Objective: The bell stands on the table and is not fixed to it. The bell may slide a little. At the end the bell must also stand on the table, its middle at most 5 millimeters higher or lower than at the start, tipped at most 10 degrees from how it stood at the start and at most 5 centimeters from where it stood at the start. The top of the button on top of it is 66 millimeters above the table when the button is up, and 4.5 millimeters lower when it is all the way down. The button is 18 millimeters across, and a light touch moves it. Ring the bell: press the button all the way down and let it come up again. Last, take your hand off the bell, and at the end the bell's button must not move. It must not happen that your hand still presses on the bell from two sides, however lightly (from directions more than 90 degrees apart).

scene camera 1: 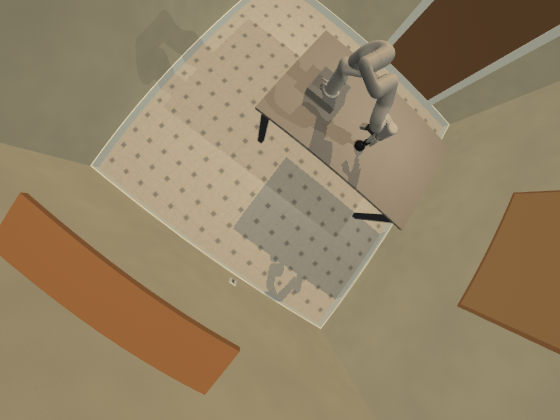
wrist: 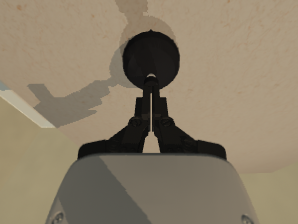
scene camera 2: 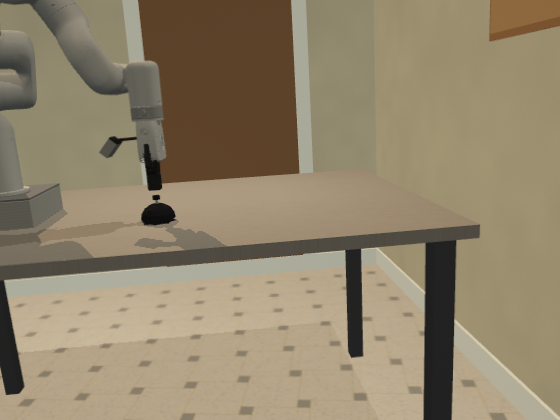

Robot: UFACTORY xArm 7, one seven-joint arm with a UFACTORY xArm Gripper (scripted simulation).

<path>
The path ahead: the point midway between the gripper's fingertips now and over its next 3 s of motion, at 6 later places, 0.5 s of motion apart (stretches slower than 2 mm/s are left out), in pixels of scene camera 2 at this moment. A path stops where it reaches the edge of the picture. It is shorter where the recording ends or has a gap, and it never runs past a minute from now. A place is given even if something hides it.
The gripper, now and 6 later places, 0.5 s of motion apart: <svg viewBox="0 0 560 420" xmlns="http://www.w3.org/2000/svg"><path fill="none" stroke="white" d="M155 189L155 192L156 194L156 197L155 190L154 176L153 170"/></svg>
</path>
